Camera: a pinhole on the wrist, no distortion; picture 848 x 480 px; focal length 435.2 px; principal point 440.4 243.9 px. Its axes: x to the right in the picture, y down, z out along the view. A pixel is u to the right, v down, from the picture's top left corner.
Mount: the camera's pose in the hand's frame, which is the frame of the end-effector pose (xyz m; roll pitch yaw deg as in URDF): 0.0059 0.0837 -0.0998 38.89 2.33 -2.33
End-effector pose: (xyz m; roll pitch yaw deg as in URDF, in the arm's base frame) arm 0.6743 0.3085 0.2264 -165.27 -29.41 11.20
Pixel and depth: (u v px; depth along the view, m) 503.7 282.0 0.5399
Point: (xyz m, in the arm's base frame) 0.8268 0.6476 0.0280
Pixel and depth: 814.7 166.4 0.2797
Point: 0.8719 0.5061 0.3132
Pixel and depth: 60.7 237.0 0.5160
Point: 0.3576 0.5529 -0.2045
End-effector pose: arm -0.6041 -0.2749 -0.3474 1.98 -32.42 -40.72
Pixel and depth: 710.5 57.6 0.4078
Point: -0.6885 -0.6267 -0.1398
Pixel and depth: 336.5 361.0 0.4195
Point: -0.8440 -0.1985 -0.1414
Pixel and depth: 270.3 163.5 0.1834
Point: -0.6922 -0.2727 -0.3640
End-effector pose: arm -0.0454 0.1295 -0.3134 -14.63 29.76 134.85
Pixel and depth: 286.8 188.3 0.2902
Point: 0.0322 0.1825 -0.1486
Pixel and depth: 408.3 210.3 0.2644
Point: -0.0276 0.2119 -0.2067
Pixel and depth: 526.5 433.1 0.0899
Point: -0.0924 0.1010 -0.3441
